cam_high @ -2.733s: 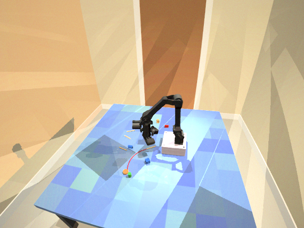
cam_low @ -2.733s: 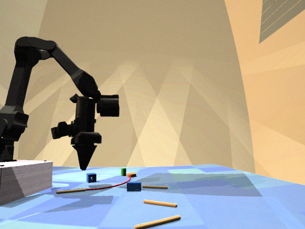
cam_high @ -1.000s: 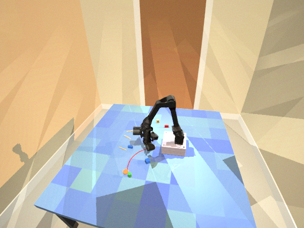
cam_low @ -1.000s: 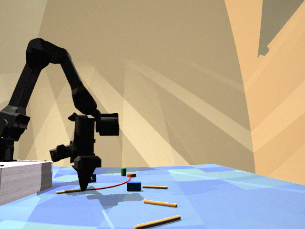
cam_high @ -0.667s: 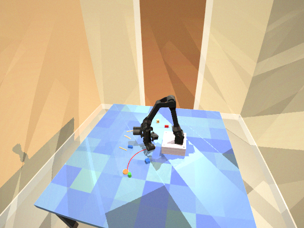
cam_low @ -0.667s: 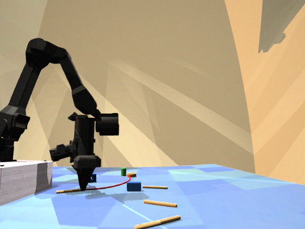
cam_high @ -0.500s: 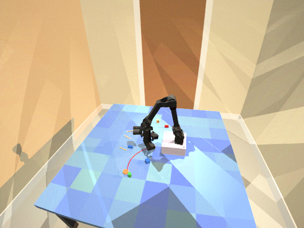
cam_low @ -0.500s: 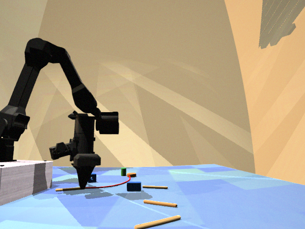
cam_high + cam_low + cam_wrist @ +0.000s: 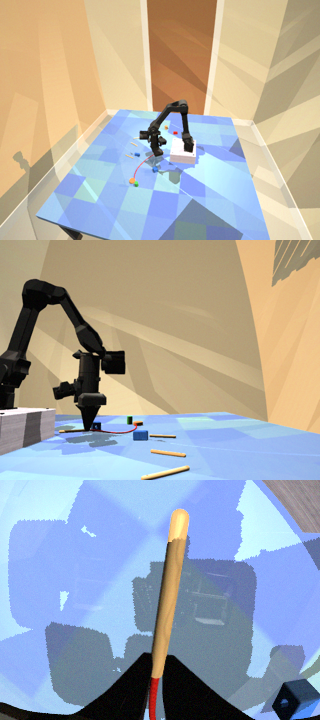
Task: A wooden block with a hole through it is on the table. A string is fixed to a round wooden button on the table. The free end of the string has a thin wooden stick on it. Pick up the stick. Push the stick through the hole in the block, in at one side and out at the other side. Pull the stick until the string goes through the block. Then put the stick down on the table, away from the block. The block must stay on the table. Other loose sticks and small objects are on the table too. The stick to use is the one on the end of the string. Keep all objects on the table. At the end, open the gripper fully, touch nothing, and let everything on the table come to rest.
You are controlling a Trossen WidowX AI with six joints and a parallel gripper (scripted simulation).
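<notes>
Right now my gripper tip is 140 mm short of the blue brick, 30 mm to the right of it and 10 mm above it. Also, from my gripper tip: green cylinder (40 mm ahead, 280 mm to the left, 10 mm below); round button (80 mm ahead, 260 mm to the left, 20 mm below); thin wooden stick (10 mm behind, 10 mm to the right).
</notes>
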